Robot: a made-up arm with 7 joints. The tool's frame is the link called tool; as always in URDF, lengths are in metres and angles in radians.
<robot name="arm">
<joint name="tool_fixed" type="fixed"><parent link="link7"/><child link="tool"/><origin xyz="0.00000 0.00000 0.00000" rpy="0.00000 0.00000 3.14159"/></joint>
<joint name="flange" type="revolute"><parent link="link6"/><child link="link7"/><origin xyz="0.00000 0.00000 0.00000" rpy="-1.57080 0.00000 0.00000"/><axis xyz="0 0 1"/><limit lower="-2.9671" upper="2.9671"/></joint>
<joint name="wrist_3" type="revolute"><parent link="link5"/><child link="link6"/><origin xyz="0.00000 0.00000 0.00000" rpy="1.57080 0.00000 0.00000"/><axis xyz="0 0 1"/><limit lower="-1.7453" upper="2.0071"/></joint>
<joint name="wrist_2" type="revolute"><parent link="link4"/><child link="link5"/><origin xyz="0.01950 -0.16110 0.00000" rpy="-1.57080 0.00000 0.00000"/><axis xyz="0 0 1"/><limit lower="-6.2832" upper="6.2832"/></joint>
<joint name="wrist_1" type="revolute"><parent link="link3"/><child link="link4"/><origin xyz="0.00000 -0.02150 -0.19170" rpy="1.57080 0.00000 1.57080"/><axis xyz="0 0 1"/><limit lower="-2.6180" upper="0.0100"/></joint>
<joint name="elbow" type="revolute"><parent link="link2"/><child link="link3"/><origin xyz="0.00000 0.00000 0.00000" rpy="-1.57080 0.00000 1.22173"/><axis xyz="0 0 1"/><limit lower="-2.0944" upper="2.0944"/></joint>
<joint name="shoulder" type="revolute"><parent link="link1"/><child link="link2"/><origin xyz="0.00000 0.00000 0.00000" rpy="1.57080 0.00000 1.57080"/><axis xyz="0 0 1"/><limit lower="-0.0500" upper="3.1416"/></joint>
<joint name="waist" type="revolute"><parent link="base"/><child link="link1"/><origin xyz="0.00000 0.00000 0.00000" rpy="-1.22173 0.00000 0.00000"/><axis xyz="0 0 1"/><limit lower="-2.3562" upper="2.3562"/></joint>
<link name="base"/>
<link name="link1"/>
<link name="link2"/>
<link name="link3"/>
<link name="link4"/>
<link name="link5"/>
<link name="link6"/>
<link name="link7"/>
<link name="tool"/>
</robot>
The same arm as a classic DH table. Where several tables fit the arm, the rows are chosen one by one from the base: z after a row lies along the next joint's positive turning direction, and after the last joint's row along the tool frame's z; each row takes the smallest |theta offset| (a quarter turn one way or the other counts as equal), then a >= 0, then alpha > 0; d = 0 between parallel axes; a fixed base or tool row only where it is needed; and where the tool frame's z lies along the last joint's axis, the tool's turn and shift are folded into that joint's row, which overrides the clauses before.
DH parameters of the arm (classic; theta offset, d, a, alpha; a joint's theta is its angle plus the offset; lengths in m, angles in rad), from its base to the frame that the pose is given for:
base (fixed): 0.0000 0.0000 0.0000 -1.2218
waist: 1.5708 0.0000 0.0000 1.5708
shoulder: 1.2218 0.0000 0.0000 -1.5708
elbow: -1.5708 -0.1917 0.0215 -1.5708
wrist_1: 0.0000 0.0000 -0.0195 1.5708
wrist_2: 0.0000 -0.1611 0.0000 -1.5708
wrist_3: 0.0000 0.0000 0.0000 1.5708
flange: 0.0000 0.0000 0.0000 0.0000
Joint limits (rad, base to tool): -2.3562..2.3562 -0.0500..3.1416 -2.0944..2.0944 -2.6180..0.0100 -6.2832..6.2832 -1.7453..2.0071 -2.9671..2.9671

